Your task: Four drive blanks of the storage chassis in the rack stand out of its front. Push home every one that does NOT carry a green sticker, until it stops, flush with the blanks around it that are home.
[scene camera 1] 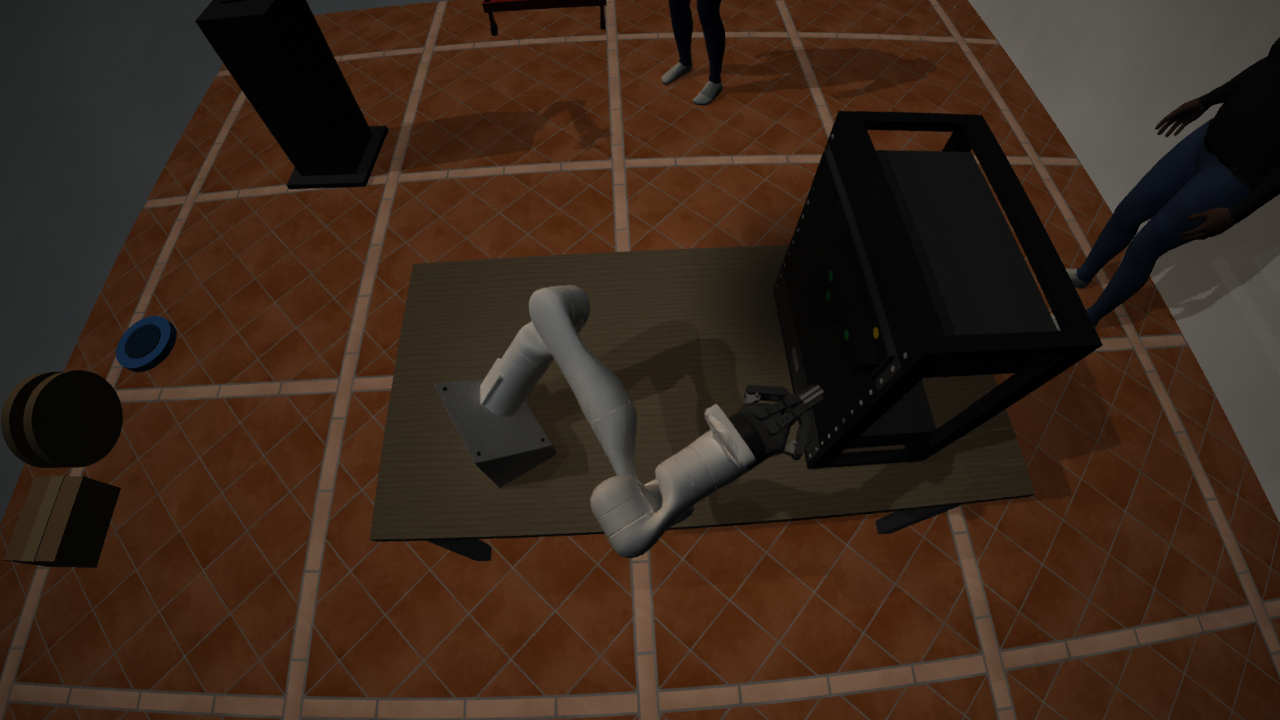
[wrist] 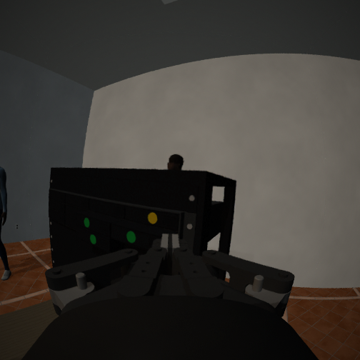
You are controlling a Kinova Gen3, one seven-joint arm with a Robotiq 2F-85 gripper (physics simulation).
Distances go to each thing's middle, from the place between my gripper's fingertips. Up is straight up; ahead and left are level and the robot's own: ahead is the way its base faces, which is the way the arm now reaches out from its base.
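Labels:
The black rack [scene camera 1: 902, 266], which I can see, is 280 mm to the left of my hand and 220 mm below it, and it's 230 mm ahead of my hand too.

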